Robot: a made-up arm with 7 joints. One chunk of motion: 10 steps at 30 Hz.
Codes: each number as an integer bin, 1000 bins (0 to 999) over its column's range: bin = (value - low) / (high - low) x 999, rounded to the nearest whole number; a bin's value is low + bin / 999 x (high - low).
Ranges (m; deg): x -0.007..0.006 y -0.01..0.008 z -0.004..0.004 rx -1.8..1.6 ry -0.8..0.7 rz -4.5..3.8
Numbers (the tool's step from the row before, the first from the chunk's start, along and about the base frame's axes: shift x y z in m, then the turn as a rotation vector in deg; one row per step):
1: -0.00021 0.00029 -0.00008 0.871 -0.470 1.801
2: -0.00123 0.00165 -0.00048 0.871 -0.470 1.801
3: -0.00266 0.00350 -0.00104 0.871 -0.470 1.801
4: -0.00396 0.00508 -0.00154 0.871 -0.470 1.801
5: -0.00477 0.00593 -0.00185 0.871 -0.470 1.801
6: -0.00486 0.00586 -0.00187 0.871 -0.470 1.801
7: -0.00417 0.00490 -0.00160 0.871 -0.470 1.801
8: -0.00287 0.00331 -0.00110 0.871 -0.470 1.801
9: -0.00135 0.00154 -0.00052 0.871 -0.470 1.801
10: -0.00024 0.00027 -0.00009 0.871 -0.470 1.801
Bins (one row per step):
1: 522 571 490 785 220 758
2: 443 647 440 785 220 758
3: 334 749 370 785 220 758
4: 234 837 307 785 220 758
5: 171 884 268 785 220 758
6: 164 880 266 785 220 758
7: 217 827 300 785 220 758
8: 317 739 362 785 220 758
9: 434 640 435 785 220 758
10: 519 570 488 785 220 758

